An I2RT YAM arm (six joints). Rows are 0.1 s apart.
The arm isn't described. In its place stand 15 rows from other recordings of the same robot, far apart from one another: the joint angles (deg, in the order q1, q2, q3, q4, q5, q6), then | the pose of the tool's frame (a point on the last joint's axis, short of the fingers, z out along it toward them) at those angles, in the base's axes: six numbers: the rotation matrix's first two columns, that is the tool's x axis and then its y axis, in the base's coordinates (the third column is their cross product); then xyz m.
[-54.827, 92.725, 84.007, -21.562, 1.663, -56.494] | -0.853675 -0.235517 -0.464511 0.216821 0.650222 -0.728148 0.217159 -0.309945 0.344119
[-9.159, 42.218, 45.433, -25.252, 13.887, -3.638] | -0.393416 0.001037 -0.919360 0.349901 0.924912 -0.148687 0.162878 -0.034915 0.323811
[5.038, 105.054, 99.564, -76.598, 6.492, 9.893] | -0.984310 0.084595 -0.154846 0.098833 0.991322 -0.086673 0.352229 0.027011 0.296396
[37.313, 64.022, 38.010, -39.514, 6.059, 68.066] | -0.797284 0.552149 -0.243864 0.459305 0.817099 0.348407 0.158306 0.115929 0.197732
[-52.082, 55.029, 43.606, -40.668, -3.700, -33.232] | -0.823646 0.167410 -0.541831 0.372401 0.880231 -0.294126 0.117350 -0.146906 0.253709
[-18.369, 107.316, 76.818, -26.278, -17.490, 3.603] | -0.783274 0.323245 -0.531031 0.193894 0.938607 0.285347 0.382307 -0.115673 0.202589
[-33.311, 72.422, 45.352, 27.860, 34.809, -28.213] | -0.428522 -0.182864 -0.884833 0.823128 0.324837 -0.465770 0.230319 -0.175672 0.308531
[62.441, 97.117, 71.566, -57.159, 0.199, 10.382] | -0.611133 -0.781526 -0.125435 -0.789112 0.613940 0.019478 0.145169 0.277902 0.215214
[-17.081, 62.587, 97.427, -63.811, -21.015, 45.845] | -0.340975 0.805416 -0.484810 0.314273 0.583706 0.748679 0.155806 -0.034520 0.485127
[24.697, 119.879, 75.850, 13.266, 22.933, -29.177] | -0.366449 -0.662704 -0.653099 -0.296916 0.748517 -0.592928 0.424746 0.180066 0.160650
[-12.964, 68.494, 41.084, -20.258, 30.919, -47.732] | -0.876503 -0.449676 -0.171855 -0.176859 0.632826 -0.753825 0.228545 -0.071383 0.222317
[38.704, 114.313, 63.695, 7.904, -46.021, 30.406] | -0.885149 -0.258886 -0.386638 -0.462415 0.396907 0.792866 0.298519 0.272021 0.135822
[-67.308, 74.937, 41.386, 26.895, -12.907, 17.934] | 0.208011 0.280556 -0.937027 0.787925 0.519576 0.330478 0.121797 -0.270666 0.270429
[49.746, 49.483, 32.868, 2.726, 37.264, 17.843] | -0.217379 0.120643 -0.968603 -0.169099 0.972673 0.159100 0.145526 0.138520 0.277074
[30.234, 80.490, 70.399, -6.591, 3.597, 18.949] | -0.380900 0.153119 -0.911850 -0.345662 0.891104 0.294026 0.288849 0.165759 0.358577
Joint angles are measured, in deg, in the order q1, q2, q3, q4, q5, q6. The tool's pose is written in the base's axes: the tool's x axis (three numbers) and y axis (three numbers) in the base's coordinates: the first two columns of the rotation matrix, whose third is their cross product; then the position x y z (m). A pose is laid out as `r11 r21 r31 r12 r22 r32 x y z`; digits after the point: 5 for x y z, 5 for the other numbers.
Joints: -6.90, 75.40, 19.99, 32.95, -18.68, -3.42
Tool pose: -0.36786 -0.01241 -0.92980 -0.20234 0.97702 0.06701 0.24111 -0.01769 0.16019
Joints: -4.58, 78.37, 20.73, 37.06, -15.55, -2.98
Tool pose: -0.34091 -0.02294 -0.93982 -0.19122 0.98049 0.04544 0.24994 -0.01045 0.15918
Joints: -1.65, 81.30, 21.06, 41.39, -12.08, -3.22
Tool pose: -0.31291 -0.04594 -0.94867 -0.18769 0.98212 0.01435 0.25685 0.00005 0.15640
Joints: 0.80, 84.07, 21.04, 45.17, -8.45, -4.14
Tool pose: -0.29477 -0.07553 -0.95258 -0.17540 0.98421 -0.02376 0.26116 0.00888 0.15145
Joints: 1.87, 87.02, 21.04, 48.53, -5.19, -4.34
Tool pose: -0.28987 -0.08487 -0.95330 -0.14109 0.98897 -0.04514 0.26498 0.01187 0.14496
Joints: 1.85, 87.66, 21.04, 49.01, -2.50, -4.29
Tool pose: -0.29601 -0.08433 -0.95145 -0.09622 0.99366 -0.05814 0.26576 0.01014 0.14306
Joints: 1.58, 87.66, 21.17, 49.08, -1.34, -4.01
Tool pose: -0.29487 -0.07807 -0.95234 -0.07066 0.99571 -0.05975 0.26642 0.00818 0.14376
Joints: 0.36, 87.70, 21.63, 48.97, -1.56, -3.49
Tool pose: -0.29152 -0.06268 -0.95451 -0.05014 0.99748 -0.05019 0.26835 0.00266 0.14546
